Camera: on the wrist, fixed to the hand. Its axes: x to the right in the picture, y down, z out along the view.
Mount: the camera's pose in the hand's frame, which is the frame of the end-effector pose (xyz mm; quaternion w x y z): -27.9 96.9 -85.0 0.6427 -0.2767 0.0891 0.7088
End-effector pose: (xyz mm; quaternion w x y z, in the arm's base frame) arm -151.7 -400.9 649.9 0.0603 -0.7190 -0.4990 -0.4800
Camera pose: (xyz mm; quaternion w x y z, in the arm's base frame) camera -131.3 -515.3 712.2 0.2245 -0.7897 0.3271 -0.4679
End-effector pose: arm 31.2 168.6 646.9 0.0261 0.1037 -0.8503 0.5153
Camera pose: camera 33.5 291.1 598.0 0.2440 0.5892 0.7603 -0.1236
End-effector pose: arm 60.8 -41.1 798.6 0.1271 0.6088 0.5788 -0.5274
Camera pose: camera 190.5 -20.8 811.4 0.5724 0.8134 0.0977 -0.0345
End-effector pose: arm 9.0 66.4 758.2 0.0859 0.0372 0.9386 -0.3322
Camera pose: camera 37.1 194.8 768.6 0.2173 0.6950 0.6764 0.1104
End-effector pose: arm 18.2 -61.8 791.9 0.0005 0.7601 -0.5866 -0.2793
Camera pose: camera -36.4 -94.9 907.3 0.4609 0.0975 -0.8385 -0.2738
